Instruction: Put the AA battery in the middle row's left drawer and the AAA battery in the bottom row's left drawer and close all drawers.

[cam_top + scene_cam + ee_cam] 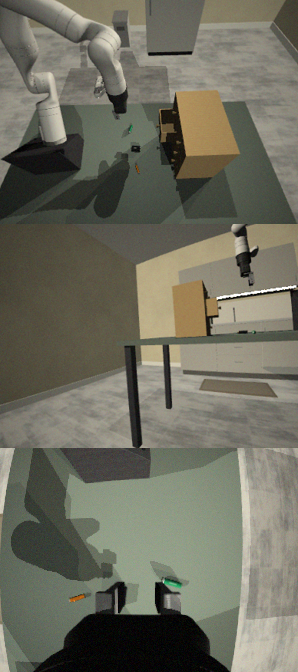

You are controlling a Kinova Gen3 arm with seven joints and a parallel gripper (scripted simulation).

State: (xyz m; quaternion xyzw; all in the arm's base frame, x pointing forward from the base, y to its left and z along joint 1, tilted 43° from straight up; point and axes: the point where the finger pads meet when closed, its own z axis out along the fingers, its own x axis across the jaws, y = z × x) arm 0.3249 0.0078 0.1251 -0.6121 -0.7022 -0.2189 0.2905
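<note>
My hand is 29 cm above the green battery, 8 cm to the right of it and 2 cm short of it. Round my hand: thin orange battery: 29 cm below, 16 cm to the right, 8 cm ahead; small black block: 28 cm below, 7 cm ahead, 5 cm to the right.
</note>
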